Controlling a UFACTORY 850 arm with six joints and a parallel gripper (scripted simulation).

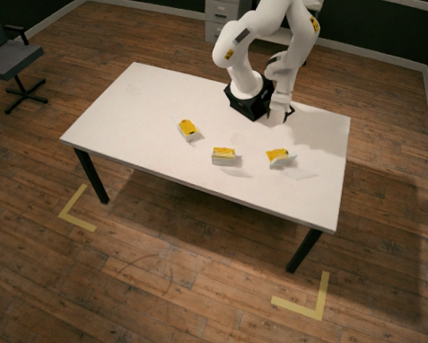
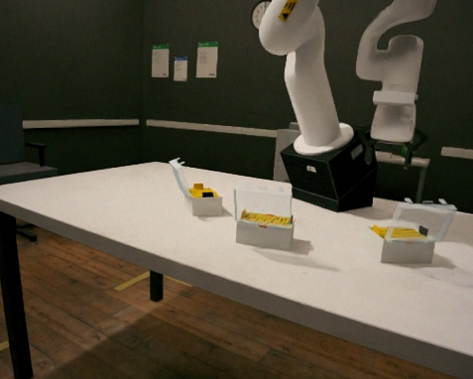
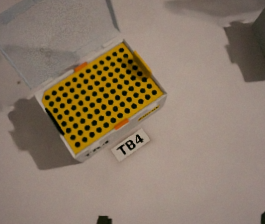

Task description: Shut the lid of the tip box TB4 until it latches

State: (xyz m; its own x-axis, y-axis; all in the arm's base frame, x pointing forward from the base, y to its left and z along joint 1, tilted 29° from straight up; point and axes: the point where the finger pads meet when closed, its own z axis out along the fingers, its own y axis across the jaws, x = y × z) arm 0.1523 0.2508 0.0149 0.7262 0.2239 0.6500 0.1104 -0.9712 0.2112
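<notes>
Right now the clear lid is 170 mm ahead of my hand, 120 mm to the left of it and 90 mm below it.
</notes>
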